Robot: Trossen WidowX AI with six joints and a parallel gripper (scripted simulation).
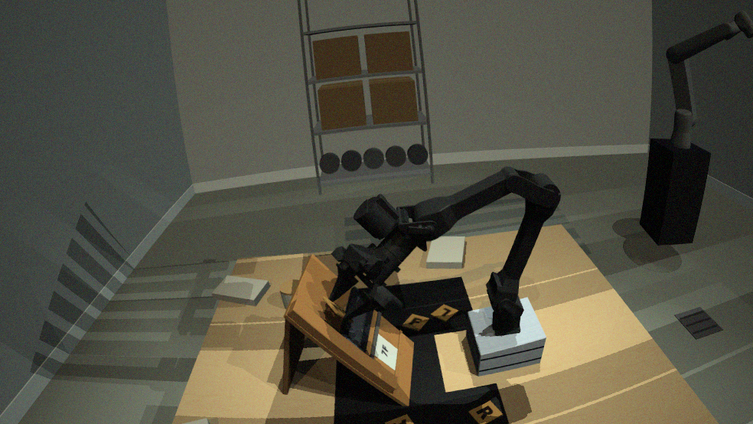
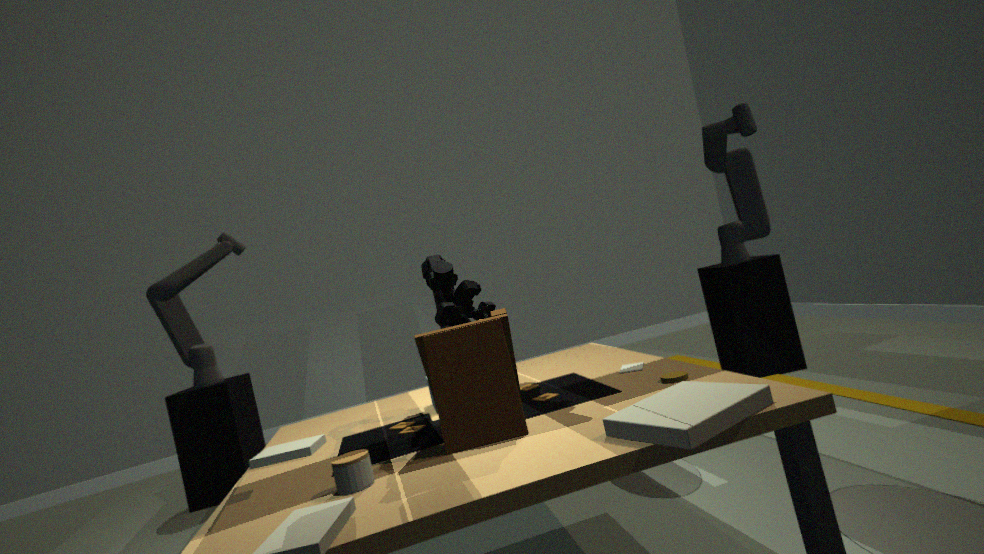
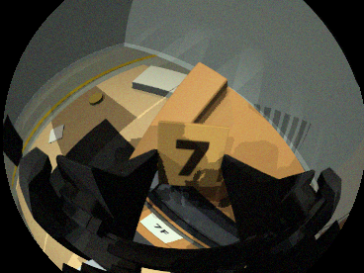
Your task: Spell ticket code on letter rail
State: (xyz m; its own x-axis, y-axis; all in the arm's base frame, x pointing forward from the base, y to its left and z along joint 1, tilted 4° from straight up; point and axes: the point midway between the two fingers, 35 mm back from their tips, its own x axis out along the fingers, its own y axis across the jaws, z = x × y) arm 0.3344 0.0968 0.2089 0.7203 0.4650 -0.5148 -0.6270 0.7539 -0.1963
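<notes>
The white ticket lies 70 mm behind my gripper tip, 60 mm to the right of it and 170 mm below it. Also, from my gripper tip: card: 260 mm behind, 430 mm to the left, 250 mm below; yellow disc: 10 mm behind, 470 mm to the left, 240 mm below.
</notes>
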